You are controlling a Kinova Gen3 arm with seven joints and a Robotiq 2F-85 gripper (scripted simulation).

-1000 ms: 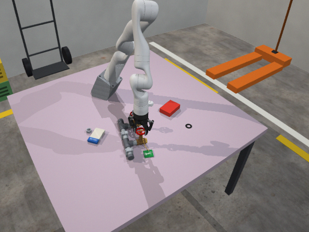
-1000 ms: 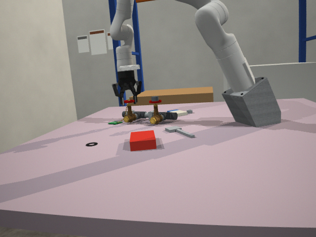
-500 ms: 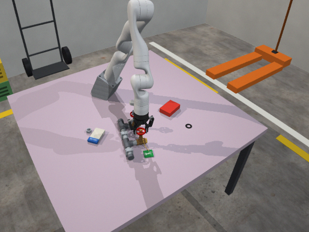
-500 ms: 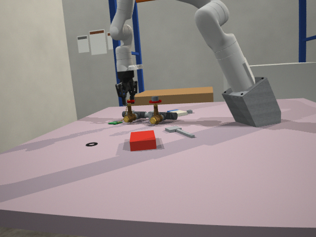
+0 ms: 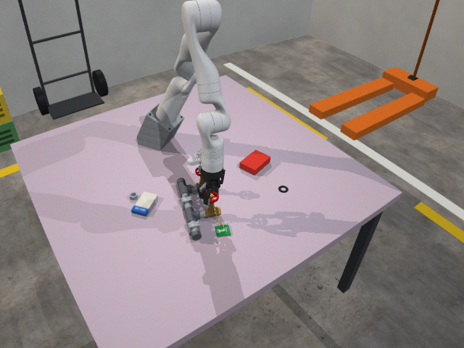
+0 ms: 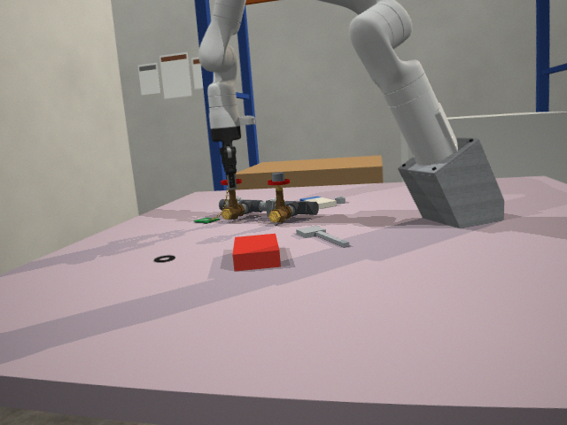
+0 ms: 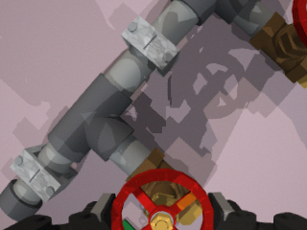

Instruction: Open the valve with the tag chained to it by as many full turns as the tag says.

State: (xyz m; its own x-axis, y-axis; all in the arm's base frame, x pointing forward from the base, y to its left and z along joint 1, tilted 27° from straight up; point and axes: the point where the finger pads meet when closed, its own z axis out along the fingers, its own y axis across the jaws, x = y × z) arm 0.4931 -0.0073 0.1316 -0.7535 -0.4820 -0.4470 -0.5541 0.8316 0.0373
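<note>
The green tag is 80 mm ahead of my hand, 20 mm to the left of it and 100 mm below it. Round my hand: grey nut 200 mm behind, 260 mm to the right, 100 mm below; grey hammer-shaped tool 290 mm behind, 120 mm to the left, 100 mm below; blue box 150 mm behind, 220 mm to the right, 100 mm below.
</note>
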